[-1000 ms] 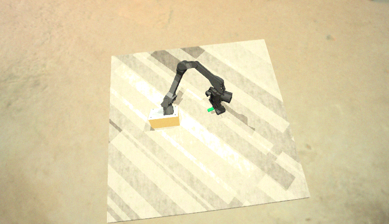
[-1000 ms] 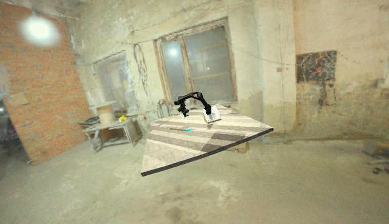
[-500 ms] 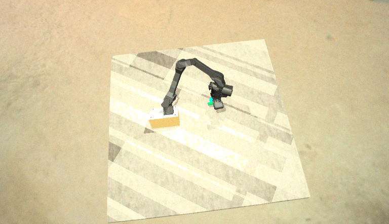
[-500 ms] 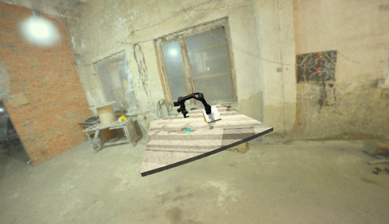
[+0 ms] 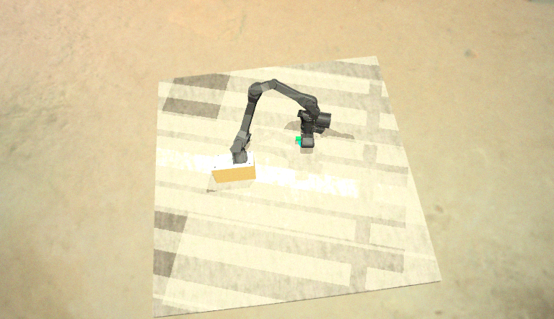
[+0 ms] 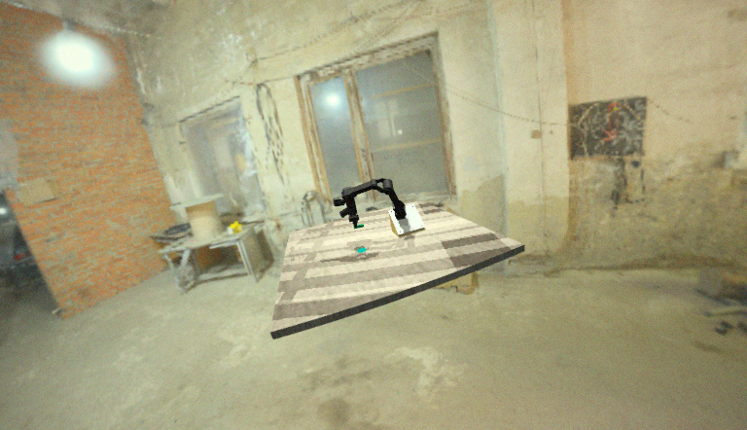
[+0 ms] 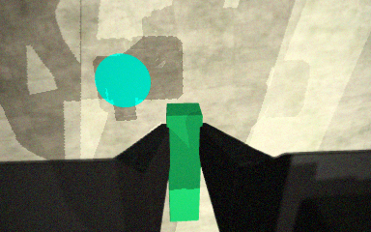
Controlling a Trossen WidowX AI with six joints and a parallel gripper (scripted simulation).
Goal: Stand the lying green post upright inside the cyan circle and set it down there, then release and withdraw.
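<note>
Now: the cyan circle 6 cm to the left of my gripper tip and 14 cm below it. Round my gripper tip: green post 2 cm behind.
</note>
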